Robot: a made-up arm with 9 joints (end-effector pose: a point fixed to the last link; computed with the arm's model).
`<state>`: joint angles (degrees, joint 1 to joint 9).
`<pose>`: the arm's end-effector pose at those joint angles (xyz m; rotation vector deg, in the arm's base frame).
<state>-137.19 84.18 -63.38 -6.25 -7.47 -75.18 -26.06 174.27 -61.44</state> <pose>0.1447 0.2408 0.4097 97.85 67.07 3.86</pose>
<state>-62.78 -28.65 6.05 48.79 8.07 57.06 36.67 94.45 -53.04</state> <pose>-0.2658 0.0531 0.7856 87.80 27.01 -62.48</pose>
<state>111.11 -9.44 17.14 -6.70 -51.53 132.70 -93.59 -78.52 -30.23</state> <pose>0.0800 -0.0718 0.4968 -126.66 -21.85 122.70</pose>
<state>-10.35 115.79 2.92 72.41 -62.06 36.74 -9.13 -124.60 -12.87</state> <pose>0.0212 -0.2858 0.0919 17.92 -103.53 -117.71</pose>
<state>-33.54 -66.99 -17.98 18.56 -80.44 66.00 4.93 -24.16 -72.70</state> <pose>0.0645 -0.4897 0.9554 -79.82 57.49 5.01</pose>
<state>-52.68 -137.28 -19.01 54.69 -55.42 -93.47 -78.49 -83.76 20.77</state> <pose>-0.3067 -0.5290 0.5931 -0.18 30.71 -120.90</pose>
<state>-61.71 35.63 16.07 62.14 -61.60 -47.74 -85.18 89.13 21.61</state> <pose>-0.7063 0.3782 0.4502 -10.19 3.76 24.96</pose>
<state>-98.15 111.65 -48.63 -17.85 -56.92 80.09 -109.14 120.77 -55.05</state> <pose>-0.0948 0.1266 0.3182 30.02 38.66 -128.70</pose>
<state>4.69 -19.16 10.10 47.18 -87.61 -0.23 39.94 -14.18 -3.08</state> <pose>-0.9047 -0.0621 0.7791 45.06 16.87 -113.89</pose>
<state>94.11 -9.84 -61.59 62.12 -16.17 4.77 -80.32 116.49 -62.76</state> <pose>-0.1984 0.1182 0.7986 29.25 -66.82 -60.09</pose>
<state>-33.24 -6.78 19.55 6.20 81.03 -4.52 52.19 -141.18 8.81</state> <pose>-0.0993 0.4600 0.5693 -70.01 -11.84 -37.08</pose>
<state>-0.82 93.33 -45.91 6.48 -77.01 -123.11 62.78 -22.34 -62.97</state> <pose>-0.0804 -0.0216 0.3115 103.50 -69.63 42.91</pose>
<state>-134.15 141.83 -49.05 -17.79 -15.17 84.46 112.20 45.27 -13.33</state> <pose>-0.4193 -0.0056 -0.4128 147.26 74.39 -2.46</pose>
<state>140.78 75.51 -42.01 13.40 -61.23 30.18 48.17 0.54 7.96</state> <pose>0.7435 0.0219 0.2626 67.53 16.72 98.90</pose>
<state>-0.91 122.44 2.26 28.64 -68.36 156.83 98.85 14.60 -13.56</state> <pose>-0.2078 0.4412 0.0541 41.54 -38.85 -165.25</pose>
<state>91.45 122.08 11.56 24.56 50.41 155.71 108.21 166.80 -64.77</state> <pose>-0.3381 0.2825 -0.3219 78.87 -132.99 82.00</pose>
